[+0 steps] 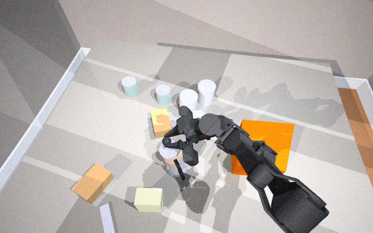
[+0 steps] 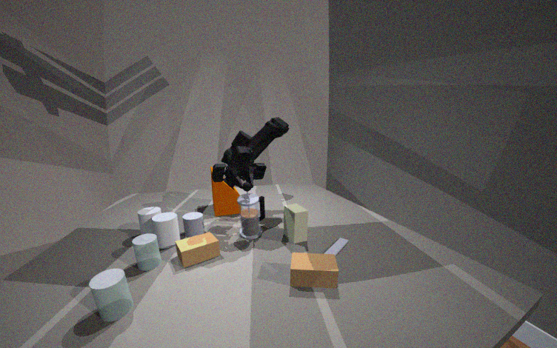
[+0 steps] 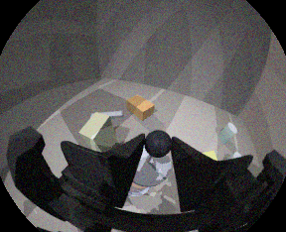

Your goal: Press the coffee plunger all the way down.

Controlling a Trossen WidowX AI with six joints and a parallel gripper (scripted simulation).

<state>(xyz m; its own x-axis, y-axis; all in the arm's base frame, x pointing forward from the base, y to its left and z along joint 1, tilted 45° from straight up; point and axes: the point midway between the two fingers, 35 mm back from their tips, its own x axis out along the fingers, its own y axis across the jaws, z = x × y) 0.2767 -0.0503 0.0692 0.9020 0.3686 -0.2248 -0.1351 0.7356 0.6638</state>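
The coffee press lies 3 cm behind my gripper tip, 2 cm to the left of it and 9 cm below it. The rest, counted from my gripper tip: pale box: 4 cm ahead, 15 cm to the left, 13 cm below; then flat white strip: 17 cm ahead, 23 cm to the left, 18 cm below.
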